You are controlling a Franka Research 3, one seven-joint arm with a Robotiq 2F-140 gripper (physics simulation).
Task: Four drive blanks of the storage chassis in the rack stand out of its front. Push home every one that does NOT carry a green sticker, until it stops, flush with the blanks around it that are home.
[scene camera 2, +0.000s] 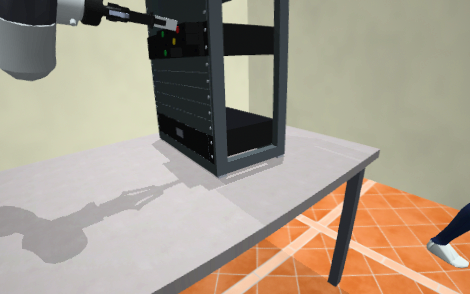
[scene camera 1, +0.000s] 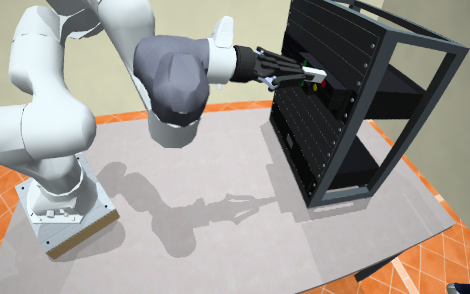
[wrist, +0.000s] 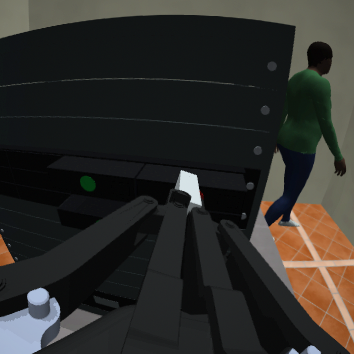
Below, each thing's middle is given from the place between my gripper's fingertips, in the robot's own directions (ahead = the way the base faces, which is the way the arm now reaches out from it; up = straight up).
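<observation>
Red-sticker blank (wrist: 221, 191): 2 cm to the right of my hand, 6 cm ahead of it, 1 cm below it.
</observation>
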